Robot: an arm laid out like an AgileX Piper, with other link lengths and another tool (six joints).
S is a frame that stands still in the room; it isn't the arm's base.
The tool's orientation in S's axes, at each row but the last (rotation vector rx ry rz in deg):
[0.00, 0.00, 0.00]
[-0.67, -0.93, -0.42]
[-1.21, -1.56, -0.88]
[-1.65, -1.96, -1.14]
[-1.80, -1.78, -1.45]
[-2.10, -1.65, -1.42]
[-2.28, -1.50, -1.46]
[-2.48, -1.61, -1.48]
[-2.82, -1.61, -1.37]
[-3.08, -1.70, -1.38]
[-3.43, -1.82, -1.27]
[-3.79, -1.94, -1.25]
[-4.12, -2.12, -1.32]
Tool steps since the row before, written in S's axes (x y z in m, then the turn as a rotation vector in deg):
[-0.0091, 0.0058, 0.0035, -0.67, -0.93, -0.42]
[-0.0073, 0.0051, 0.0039, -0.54, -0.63, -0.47]
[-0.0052, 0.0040, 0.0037, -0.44, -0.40, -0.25]
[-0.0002, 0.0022, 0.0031, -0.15, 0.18, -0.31]
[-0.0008, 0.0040, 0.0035, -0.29, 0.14, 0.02]
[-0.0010, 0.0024, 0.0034, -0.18, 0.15, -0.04]
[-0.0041, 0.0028, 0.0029, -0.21, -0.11, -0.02]
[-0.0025, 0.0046, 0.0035, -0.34, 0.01, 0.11]
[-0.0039, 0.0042, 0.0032, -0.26, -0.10, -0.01]
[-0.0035, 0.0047, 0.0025, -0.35, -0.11, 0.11]
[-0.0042, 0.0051, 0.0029, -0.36, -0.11, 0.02]
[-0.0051, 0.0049, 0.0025, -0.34, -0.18, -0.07]
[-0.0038, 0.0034, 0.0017, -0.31, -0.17, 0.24]
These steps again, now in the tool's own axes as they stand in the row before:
[-0.0091, 0.0058, 0.0035, -0.67, -0.93, -0.42]
[-0.0073, 0.0050, 0.0041, -0.54, -0.63, -0.47]
[-0.0052, 0.0038, 0.0039, -0.44, -0.40, -0.25]
[-0.0001, 0.0021, 0.0032, -0.16, 0.19, -0.30]
[-0.0008, 0.0039, 0.0036, -0.29, 0.13, 0.03]
[-0.0010, 0.0022, 0.0035, -0.18, 0.15, -0.03]
[-0.0041, 0.0026, 0.0031, -0.21, -0.11, -0.02]
[-0.0025, 0.0044, 0.0038, -0.34, 0.00, 0.12]
[-0.0039, 0.0039, 0.0035, -0.26, -0.11, -0.01]
[-0.0035, 0.0045, 0.0029, -0.34, -0.12, 0.11]
[-0.0042, 0.0048, 0.0033, -0.36, -0.12, 0.02]
[-0.0051, 0.0046, 0.0030, -0.34, -0.18, -0.07]
[-0.0038, 0.0032, 0.0021, -0.30, -0.19, 0.24]

